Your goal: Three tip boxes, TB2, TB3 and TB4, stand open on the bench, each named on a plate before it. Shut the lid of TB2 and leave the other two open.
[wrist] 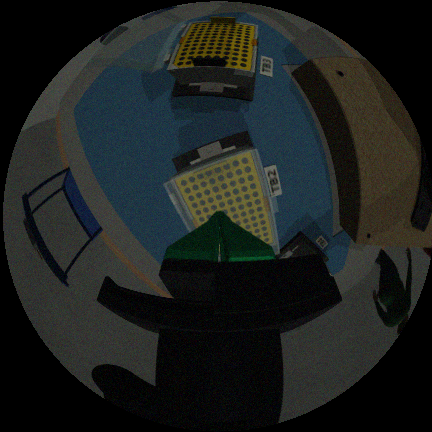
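TB2 stands mid-view, turned slightly, with its name plate to its right. Its yellow rack looks pale through a clear lid that lies down over it. TB3 stands at the top, its yellow rack bright and uncovered, with its clear lid tipped back to the left. Its name plate is on the right. A third box shows in part at the lower right, mostly hidden by the gripper; its small plate is hard to read and its lid cannot be made out. My gripper is shut and empty, its green tips over the near part of TB2.
A blue mat lies under the boxes, with a grey bench edge along its left. A large brown block stands along the right. A dark blue frame is at the left. A dark green object shows at the lower right.
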